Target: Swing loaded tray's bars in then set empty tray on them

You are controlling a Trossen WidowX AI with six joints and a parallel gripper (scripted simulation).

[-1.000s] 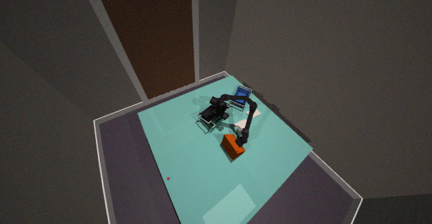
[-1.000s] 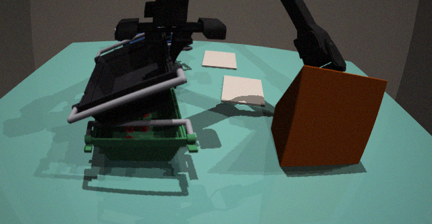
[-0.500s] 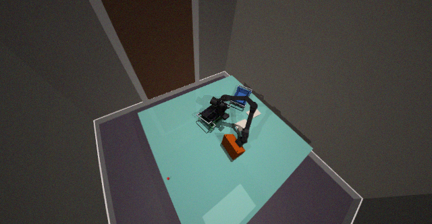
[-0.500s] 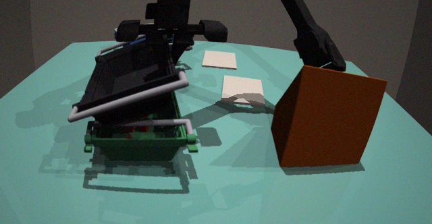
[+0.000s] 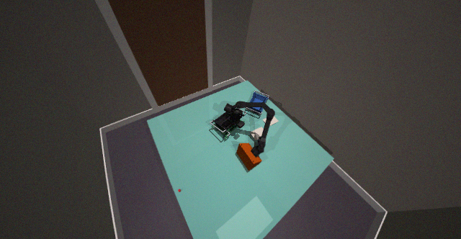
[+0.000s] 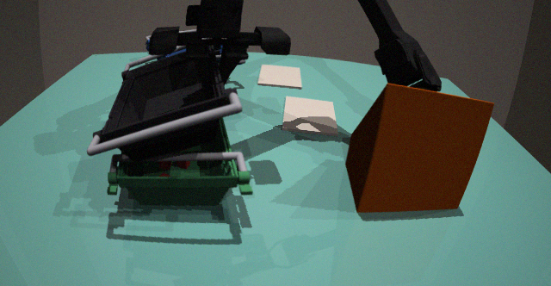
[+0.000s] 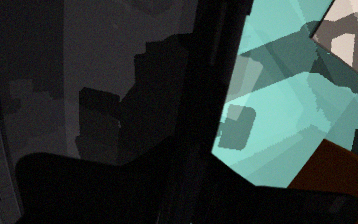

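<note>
The black tray lies 7 cm ahead of my gripper tip, 1 cm to the left of it and 2 cm above it.
</note>
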